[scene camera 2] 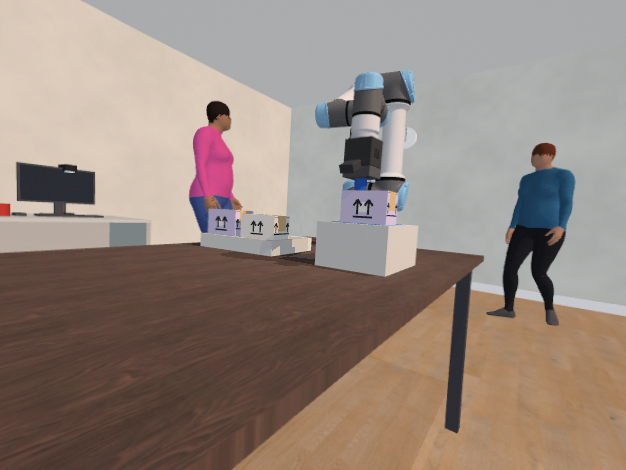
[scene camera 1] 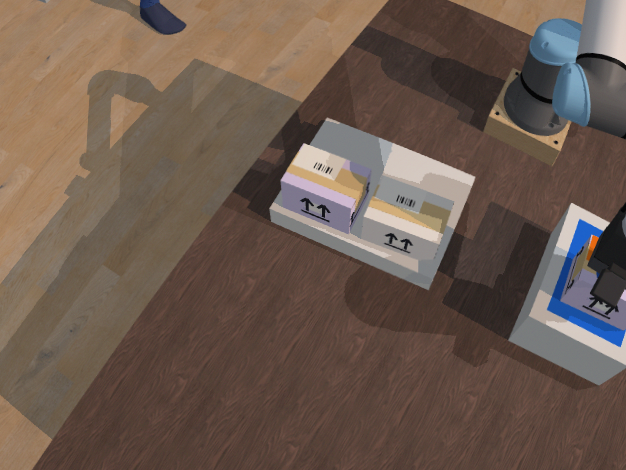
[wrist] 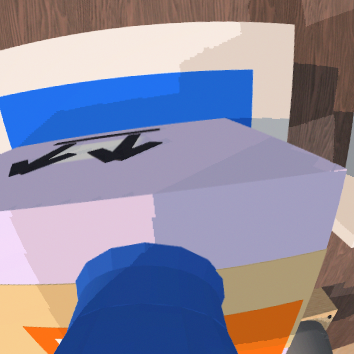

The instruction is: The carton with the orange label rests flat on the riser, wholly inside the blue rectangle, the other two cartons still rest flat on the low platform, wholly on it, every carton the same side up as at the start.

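Frame: origin at the arm's base, x right, y down, z ahead, level; centimetres.
Seen in the pictures: end effector, tool point: [scene camera 2: 359,195] [wrist: 153,260]; arm's base, origin of the base link: [scene camera 1: 536,108].
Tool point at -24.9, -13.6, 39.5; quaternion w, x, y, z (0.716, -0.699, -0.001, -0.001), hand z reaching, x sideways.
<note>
Pixels of each thing's middle, then the offset from my tool point to it, as dx, dy, dz. Level surfaces: height alone.
- lilac carton with the orange label, body centre: [wrist: 113,241] [scene camera 1: 608,283] [scene camera 2: 369,207] -2.1, +3.1, -1.9
- riser, body centre: [wrist: 147,192] [scene camera 1: 587,294] [scene camera 2: 368,244] -1.4, +13.5, -4.6
- Blue rectangle, body centre: [wrist: 141,229] [scene camera 1: 600,280] -1.4, +7.5, -4.6
- lilac carton, body centre: [scene camera 1: 326,188] [scene camera 2: 230,222] +49.0, +10.3, +6.2
- white carton, body centre: [scene camera 1: 407,220] [scene camera 2: 265,226] +34.0, +10.8, +3.2
- low platform, body centre: [scene camera 1: 375,198] [scene camera 2: 257,241] +42.5, +17.1, -1.0
- table, its level: dy +19.5
The lilac carton with the orange label [scene camera 1: 576,294] [scene camera 2: 379,208] [wrist: 240,215] is upright and level on the riser [scene camera 1: 561,354] [scene camera 2: 351,247] [wrist: 270,55], with no gap seen under it. Blue rectangle [scene camera 1: 571,313] [wrist: 215,90] shows along its arrow side and its left side in scene camera 1; its right part is cut off there. My suction cup [scene camera 2: 360,184] [wrist: 150,280] is on and touches the carton's top. A lilac carton [scene camera 1: 293,194] [scene camera 2: 214,222] and a white carton [scene camera 1: 374,227] [scene camera 2: 267,225] sit flat, arrows up, on the low platform [scene camera 1: 353,141] [scene camera 2: 237,243].
The low platform stands beside the riser, with a gap of table [scene camera 1: 227,328] [scene camera 2: 176,313] between them. The arm's base [scene camera 1: 535,101] stands behind the riser. A person in pink [scene camera 2: 214,161] and a person in blue [scene camera 2: 543,197] stand beyond the table. A monitor [scene camera 2: 55,184] is at the left.
</note>
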